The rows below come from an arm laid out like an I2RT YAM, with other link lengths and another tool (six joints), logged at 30 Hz.
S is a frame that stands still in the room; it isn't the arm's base.
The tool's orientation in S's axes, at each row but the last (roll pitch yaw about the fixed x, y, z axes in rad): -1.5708 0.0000 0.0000; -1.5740 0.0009 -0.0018; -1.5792 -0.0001 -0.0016; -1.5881 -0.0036 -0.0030; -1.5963 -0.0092 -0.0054; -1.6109 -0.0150 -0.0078; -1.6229 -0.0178 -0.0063; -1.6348 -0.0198 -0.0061; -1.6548 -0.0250 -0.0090
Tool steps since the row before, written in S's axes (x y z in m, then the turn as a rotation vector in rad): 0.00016 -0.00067 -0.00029 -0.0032 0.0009 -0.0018; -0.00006 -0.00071 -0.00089 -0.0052 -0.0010 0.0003; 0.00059 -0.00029 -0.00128 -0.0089 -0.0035 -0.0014; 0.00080 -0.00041 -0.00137 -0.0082 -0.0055 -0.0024; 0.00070 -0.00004 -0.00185 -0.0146 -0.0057 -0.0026; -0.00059 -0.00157 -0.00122 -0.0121 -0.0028 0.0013; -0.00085 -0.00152 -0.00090 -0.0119 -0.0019 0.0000; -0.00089 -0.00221 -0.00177 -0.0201 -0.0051 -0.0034; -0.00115 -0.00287 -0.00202 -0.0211 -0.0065 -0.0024
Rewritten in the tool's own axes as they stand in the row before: 0.00016 0.00029 -0.00067 -0.0032 0.0018 0.0009; -0.00006 0.00089 -0.00071 -0.0052 -0.0003 -0.0010; 0.00059 0.00128 -0.00028 -0.0089 0.0014 -0.0035; 0.00080 0.00138 -0.00038 -0.0082 0.0025 -0.0055; 0.00068 0.00186 0.00001 -0.0146 0.0026 -0.0057; -0.00060 0.00127 -0.00152 -0.0121 -0.0014 -0.0030; -0.00086 0.00096 -0.00148 -0.0119 -0.0001 -0.0020; -0.00091 0.00189 -0.00210 -0.0201 0.0033 -0.0050; -0.00117 0.00223 -0.00270 -0.0211 0.0024 -0.0065
